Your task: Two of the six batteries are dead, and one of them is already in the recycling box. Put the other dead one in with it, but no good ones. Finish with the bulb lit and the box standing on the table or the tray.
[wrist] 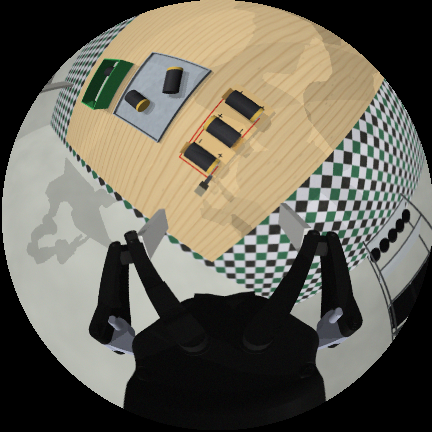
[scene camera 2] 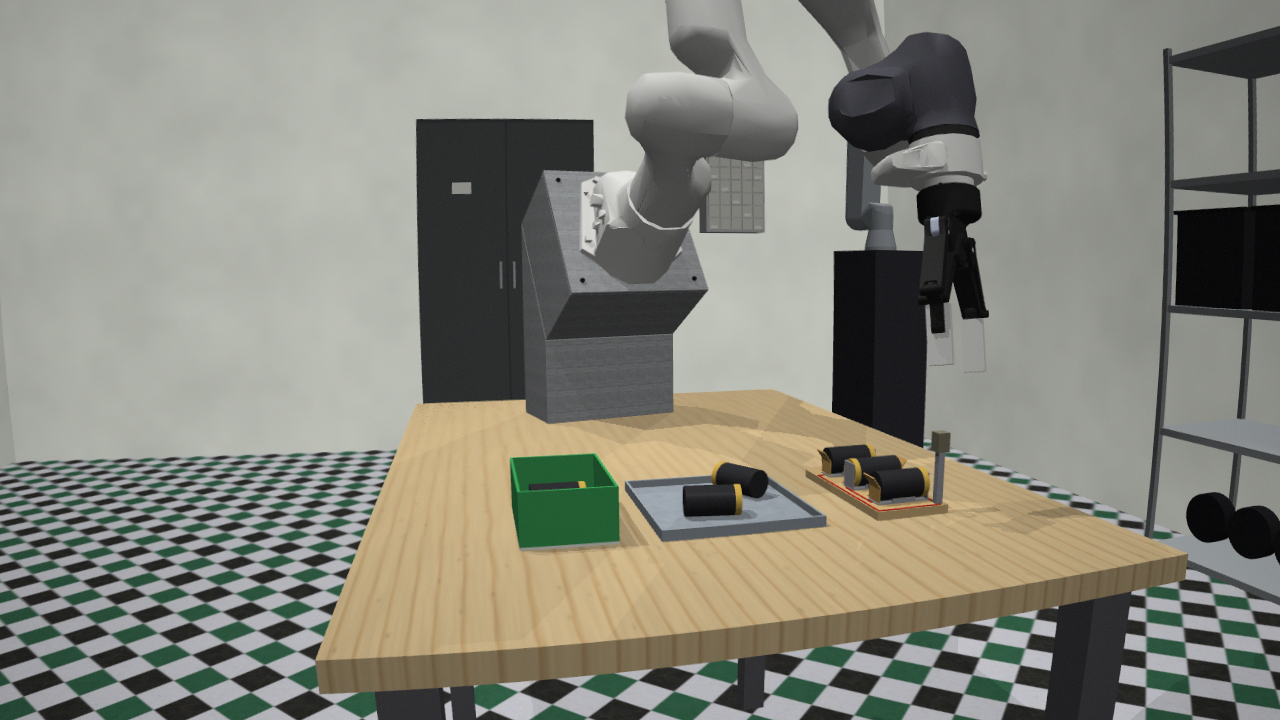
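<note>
My gripper [scene camera 2: 957, 347] [wrist: 222, 215] is open and empty, high above the table's right side. The green box [scene camera 2: 568, 519] [wrist: 119, 74] stands on the table with a battery [scene camera 2: 554, 486] [wrist: 108, 71] partly visible inside. The grey tray [scene camera 2: 657, 512] [wrist: 155, 120] holds a nearer battery [scene camera 2: 712, 499] [wrist: 136, 100] and a farther battery [scene camera 2: 741, 479] [wrist: 172, 81], both lying down. The holder board carries a near battery [scene camera 2: 902, 483] [wrist: 200, 157], a middle battery [scene camera 2: 877, 465] [wrist: 222, 131] and a far battery [scene camera 2: 845, 458] [wrist: 243, 105]. The post-mounted bulb [scene camera 2: 940, 441] [wrist: 201, 189] shows no visible glow.
The wooden table [scene camera 2: 716, 600] [wrist: 185, 195] carries the box, tray and board, from left to right in the scene view. The bulb's post [scene camera 2: 938, 479] rises beside the near battery. A shelf rack [scene camera 2: 1164, 179] stands off the right side; a dark cabinet [scene camera 2: 465, 268] stands behind.
</note>
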